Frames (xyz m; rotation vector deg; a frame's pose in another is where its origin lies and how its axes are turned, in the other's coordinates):
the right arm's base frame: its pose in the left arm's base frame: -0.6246 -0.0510 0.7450 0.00 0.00 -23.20
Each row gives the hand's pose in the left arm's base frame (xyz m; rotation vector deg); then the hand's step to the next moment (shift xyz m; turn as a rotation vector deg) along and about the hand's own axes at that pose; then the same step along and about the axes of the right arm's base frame.
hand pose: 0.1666 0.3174 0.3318 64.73 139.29 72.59
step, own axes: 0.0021 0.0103 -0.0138 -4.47 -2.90 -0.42
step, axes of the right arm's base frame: -0.0007 -0.0042 0.0168 2.96 -3.50 -2.75
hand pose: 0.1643 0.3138 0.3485 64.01 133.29 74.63
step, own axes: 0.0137 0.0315 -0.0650 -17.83 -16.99 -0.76
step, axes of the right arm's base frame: -0.0183 -0.0303 0.0645 10.18 -15.85 -15.88
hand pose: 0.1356 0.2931 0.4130 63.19 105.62 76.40
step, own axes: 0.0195 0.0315 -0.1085 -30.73 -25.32 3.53
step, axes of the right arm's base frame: -0.0735 -0.0606 0.0638 21.19 -22.77 -25.11
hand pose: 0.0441 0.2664 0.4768 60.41 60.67 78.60
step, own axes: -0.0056 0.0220 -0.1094 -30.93 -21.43 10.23
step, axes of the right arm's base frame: -0.0977 -0.0542 -0.0026 26.47 -20.62 -19.87
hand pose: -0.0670 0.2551 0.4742 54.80 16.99 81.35
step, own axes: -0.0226 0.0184 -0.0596 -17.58 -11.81 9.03
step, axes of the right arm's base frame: -0.0534 -0.0234 -0.0316 17.36 -12.11 -9.06
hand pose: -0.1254 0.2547 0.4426 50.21 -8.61 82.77
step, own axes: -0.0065 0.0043 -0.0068 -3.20 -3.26 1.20
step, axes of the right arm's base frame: -0.0065 -0.0045 -0.0066 3.75 -1.52 -2.43
